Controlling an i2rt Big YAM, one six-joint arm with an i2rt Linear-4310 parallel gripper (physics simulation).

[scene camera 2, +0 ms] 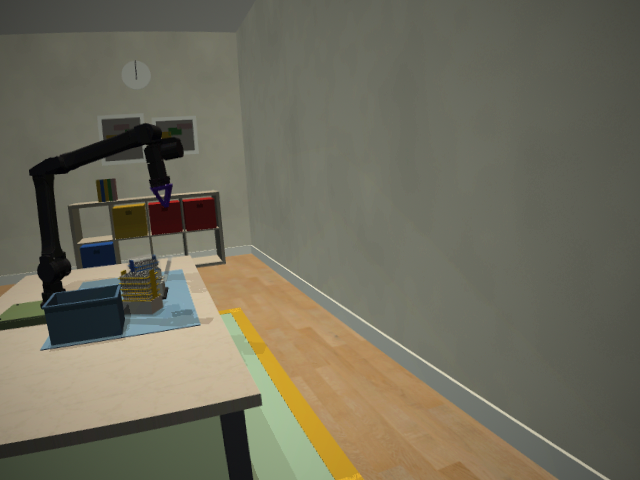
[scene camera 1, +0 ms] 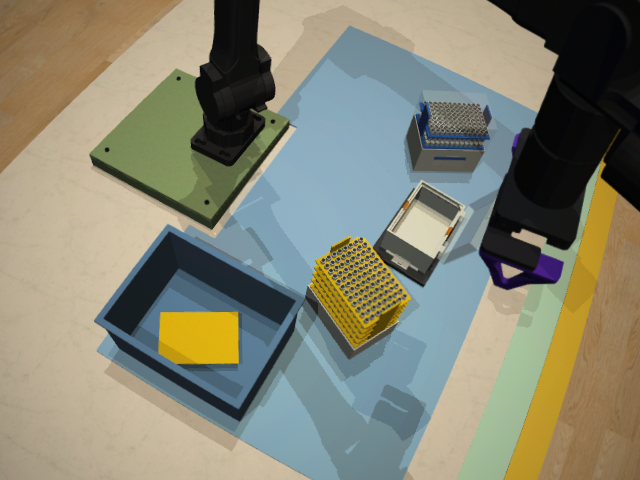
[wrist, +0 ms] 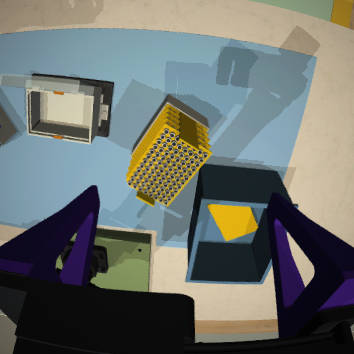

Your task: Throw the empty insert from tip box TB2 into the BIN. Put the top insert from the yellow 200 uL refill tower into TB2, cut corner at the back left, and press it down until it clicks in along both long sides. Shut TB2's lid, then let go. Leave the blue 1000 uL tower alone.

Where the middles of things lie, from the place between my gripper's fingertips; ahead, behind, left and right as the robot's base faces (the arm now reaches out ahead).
Now: hand 2 cm past the clear lid (scene camera 1: 466, 237), 19 cm to the right of it and 25 cm above it. Round my hand: blue bin (scene camera 1: 178, 273) (29 cm behind, 13 cm to the right, 30 cm below).
